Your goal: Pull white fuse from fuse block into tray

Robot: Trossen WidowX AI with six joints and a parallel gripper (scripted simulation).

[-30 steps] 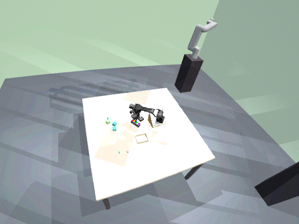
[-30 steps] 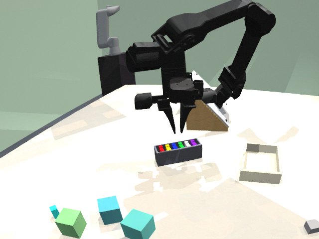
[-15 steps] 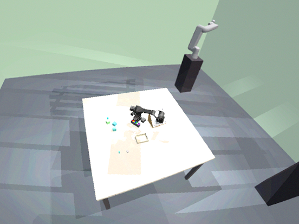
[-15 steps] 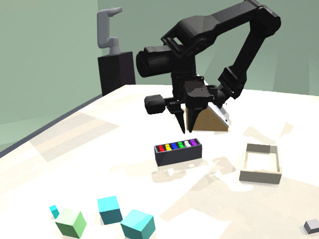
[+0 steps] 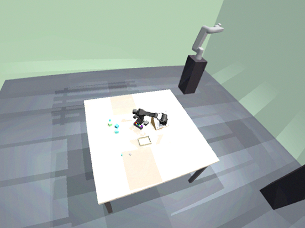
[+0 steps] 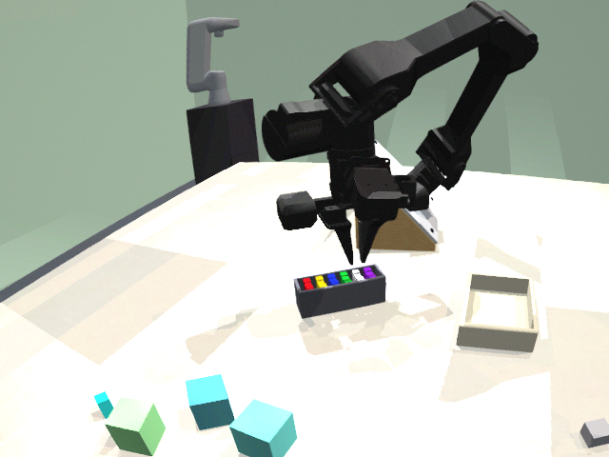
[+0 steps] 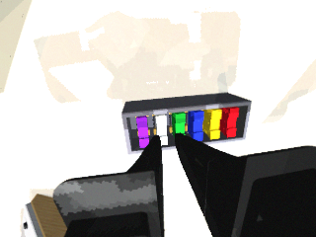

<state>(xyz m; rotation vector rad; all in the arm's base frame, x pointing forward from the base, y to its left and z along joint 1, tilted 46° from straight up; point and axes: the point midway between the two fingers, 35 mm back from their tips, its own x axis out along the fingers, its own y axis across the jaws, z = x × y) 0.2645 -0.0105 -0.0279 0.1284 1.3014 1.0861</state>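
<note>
My gripper tip is now 3 cm above the white fuse. From my gripper tip the other things lie so: small grey cube: 20 cm ahead, 31 cm to the left, 5 cm below; then beige tray: 1 cm ahead, 20 cm to the left, 5 cm below.
</note>
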